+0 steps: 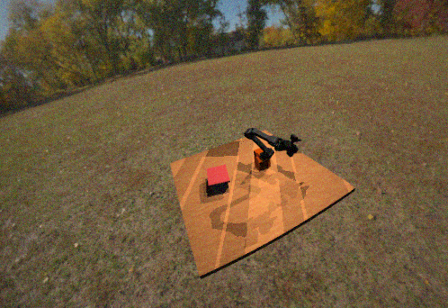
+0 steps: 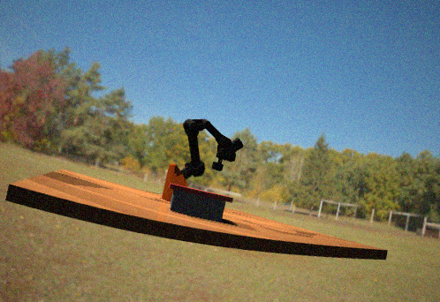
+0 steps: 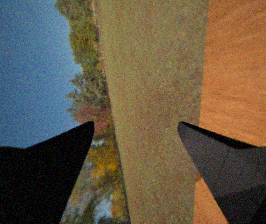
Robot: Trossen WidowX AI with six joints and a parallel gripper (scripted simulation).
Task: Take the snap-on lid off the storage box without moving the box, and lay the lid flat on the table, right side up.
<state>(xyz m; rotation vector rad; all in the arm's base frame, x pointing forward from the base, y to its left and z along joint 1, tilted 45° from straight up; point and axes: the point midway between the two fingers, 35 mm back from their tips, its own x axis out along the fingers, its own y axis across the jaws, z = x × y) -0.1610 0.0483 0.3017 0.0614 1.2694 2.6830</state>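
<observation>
Right now the red lid is 66 cm ahead of my gripper tip, 29 cm to the right of it and 22 cm below it. From my gripper tip the other things lie so: blue-grey storage box (66 cm ahead, 29 cm to the right, 26 cm below).
</observation>
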